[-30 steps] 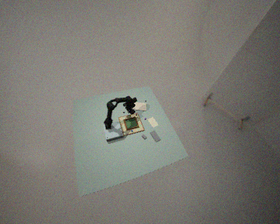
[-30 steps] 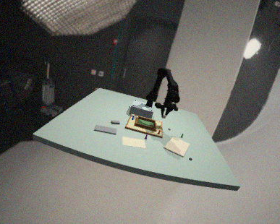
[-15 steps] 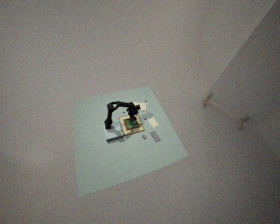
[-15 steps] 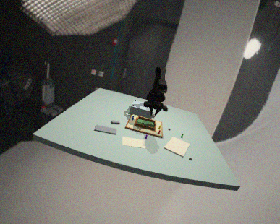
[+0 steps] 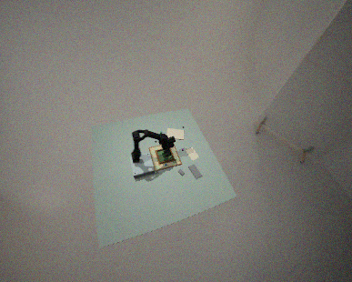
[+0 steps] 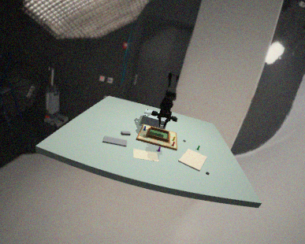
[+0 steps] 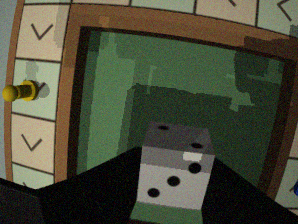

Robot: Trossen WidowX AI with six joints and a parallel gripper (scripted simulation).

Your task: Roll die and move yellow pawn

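My gripper tip is now 8 cm above the tray and 1 cm past it. The rest, counted from my gripper tip: blue pawn (12 cm to the right, 6 cm below, 2 cm behind); white die (right at my gripper tip); red pawn (12 cm to the left, 9 cm ahead, 6 cm below).
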